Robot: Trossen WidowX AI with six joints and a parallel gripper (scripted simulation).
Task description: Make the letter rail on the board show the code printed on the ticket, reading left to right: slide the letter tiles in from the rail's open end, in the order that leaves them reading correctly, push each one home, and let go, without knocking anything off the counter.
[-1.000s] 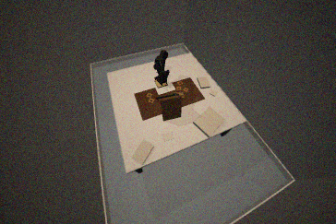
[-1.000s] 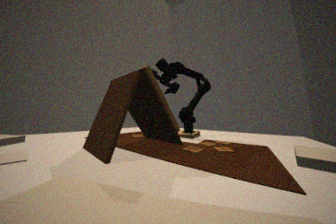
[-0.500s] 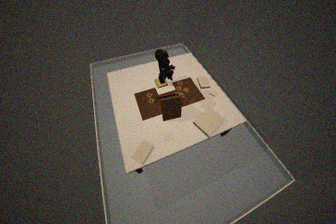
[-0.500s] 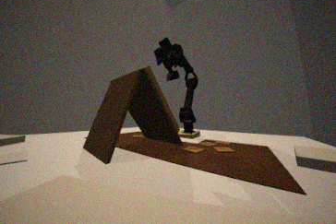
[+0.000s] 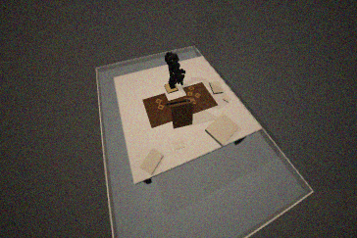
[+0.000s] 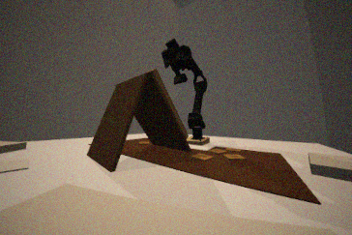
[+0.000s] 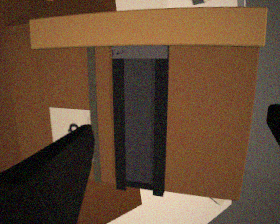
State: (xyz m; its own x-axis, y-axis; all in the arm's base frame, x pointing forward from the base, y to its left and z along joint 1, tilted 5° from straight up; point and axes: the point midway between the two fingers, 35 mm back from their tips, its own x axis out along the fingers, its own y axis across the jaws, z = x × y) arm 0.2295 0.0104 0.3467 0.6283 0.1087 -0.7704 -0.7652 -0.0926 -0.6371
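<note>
Right now the white ticket is 1 cm ahead of my gripper tip, 8 cm to the right of it and 24 cm below it. Round my gripper tip: pale slip 42 cm ahead, 16 cm to the right, 33 cm below; then brown mat 7 cm behind, 1 cm to the left, 33 cm below.
</note>
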